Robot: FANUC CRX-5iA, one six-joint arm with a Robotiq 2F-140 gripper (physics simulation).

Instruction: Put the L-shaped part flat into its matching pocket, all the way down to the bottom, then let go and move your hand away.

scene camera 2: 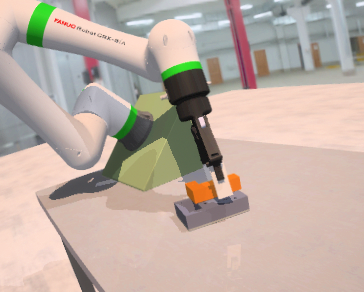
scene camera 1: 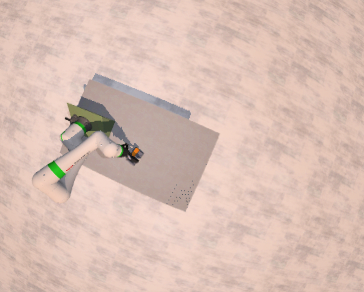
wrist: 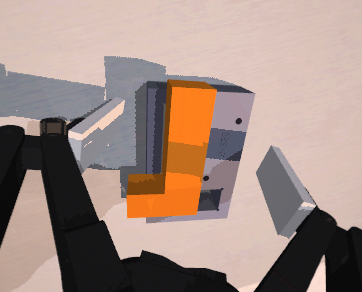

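Pixels of known places: gripper, fingertip midpoint: [scene camera 2: 221, 193] [scene camera 1: 135, 153] [wrist: 193, 138]; arm's base, origin of the base link: [scene camera 2: 139, 131] [scene camera 1: 84, 123].
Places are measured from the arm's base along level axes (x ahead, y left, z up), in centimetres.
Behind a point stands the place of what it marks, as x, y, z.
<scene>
The orange L-shaped part [scene camera 1: 135, 151] @[49.7, -4.3, -7.4] [scene camera 2: 199, 192] @[49.2, -11.1, -8.2] [wrist: 189, 117] @[49.7, -3.3, -7.4] lies on top of the grey pocket block [scene camera 2: 216, 216] @[54.0, -11.2, -12.6] [wrist: 231, 107] @[53.9, -4.5, -10.4], raised above its top face and not down in the pocket. In the wrist view its long arm runs up the picture and its short arm points left, overhanging the block's left side. Dark pocket openings show left of the long arm and right of its lower end; the rest is hidden beneath. My gripper [scene camera 1: 134, 154] @[50.1, -6.3, -10.1] [scene camera 2: 212, 180] [wrist: 193, 138] @[50.1, -6.3, -10.1] is open and low over the part, one finger on each side, holding nothing.
The block stands on the grey-brown table [scene camera 1: 170, 145] @[74.8, 12.6, -14.0] [scene camera 2: 300, 220] @[68.6, -1.8, -14.0]. A green angled pedestal [scene camera 1: 104, 123] @[19.0, 7.3, 3.6] [scene camera 2: 145, 167] @[15.1, -7.4, -8.5] carries the arm's base behind the block. The arm's shadow falls beside the block in the wrist view.
</scene>
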